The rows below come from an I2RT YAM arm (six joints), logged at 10 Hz.
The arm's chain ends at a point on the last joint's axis. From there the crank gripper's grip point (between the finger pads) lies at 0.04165 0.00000 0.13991 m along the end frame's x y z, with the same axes.
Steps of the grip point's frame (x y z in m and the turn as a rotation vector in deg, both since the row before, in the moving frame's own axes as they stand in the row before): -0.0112 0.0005 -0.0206 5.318 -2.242 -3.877; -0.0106 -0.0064 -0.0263 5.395 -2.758 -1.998; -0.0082 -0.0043 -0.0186 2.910 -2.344 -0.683; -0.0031 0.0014 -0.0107 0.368 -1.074 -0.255; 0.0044 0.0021 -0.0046 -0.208 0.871 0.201; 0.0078 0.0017 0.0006 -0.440 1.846 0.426
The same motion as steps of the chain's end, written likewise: -0.0052 0.0162 -0.0214 5.318 -2.242 -3.877; -0.0036 0.0082 -0.0275 5.395 -2.758 -1.998; -0.0024 0.0033 -0.0200 2.910 -2.344 -0.683; -0.0005 0.0025 -0.0115 0.368 -1.074 -0.255; 0.0023 0.0014 -0.0039 -0.208 0.871 0.201; 0.0033 0.0003 0.0020 -0.440 1.846 0.426
